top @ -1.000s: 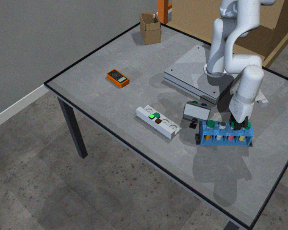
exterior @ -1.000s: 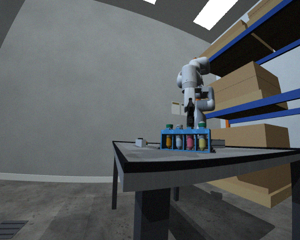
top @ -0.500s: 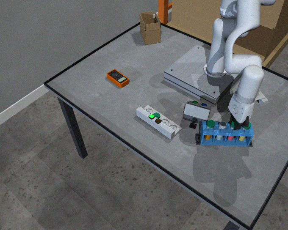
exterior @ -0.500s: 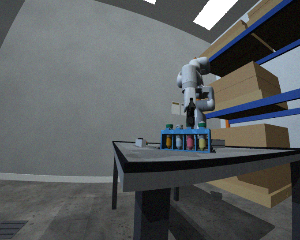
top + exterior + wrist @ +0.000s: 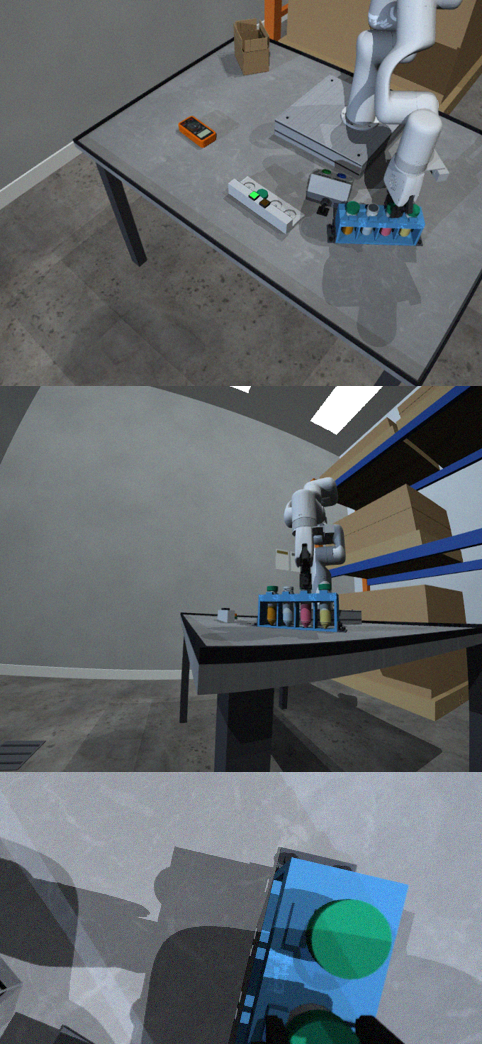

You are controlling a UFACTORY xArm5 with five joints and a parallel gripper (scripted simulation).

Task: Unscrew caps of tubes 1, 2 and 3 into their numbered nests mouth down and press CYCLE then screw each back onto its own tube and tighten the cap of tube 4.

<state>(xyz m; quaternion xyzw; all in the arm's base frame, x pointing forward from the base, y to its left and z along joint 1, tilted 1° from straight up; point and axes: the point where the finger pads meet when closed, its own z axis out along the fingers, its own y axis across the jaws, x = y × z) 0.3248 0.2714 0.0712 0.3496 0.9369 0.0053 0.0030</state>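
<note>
My gripper is now 40 mm to the left of the threaded neck, 30 mm short of it and 20 mm above it. Round my hand: green key 230 mm to the right, 60 mm below, 50 mm behind; then blue key 180 mm to the right, 60 mm below, 60 mm behind; then key housing 210 mm to the right, 80 mm below, 40 mm behind.
</note>
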